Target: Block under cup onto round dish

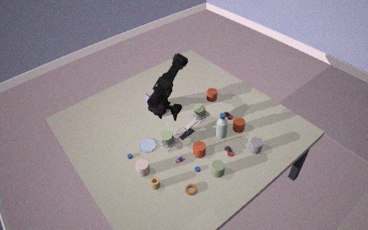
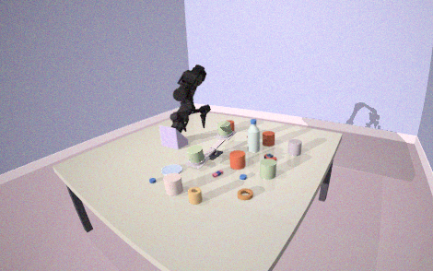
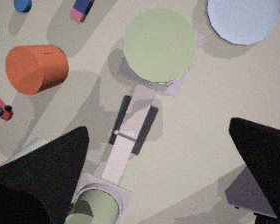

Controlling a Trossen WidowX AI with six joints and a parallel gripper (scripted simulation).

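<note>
My gripper tip is 130 mm above the teal block, 40 mm to the left of it and 20 mm short of it. The rest, counted from my gripper tip: round light-blue dish 160 mm below, 130 mm to the right, 70 mm behind; then pink-and-blue piece 160 mm below, 150 mm ahead, 80 mm to the right; then balance 130 mm below, 100 mm to the left, 40 mm ahead.
</note>
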